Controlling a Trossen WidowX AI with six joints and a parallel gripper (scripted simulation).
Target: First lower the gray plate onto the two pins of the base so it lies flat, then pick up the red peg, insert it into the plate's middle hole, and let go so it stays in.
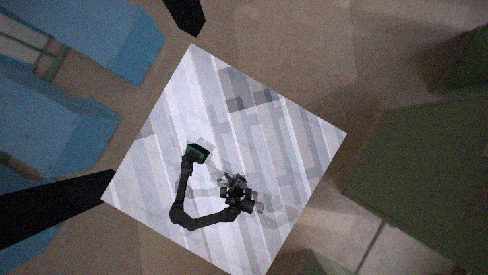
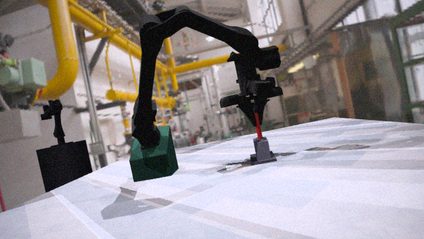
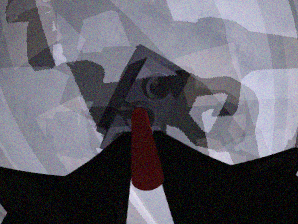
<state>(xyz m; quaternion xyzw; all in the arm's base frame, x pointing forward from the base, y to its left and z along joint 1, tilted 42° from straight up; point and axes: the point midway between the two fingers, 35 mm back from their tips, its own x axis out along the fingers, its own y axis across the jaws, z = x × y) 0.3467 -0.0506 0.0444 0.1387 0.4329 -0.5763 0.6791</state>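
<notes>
Right now the red peg is right at my gripper tip. Also, from my gripper tip: dark base 90 mm below; gray plate 50 mm below.
</notes>
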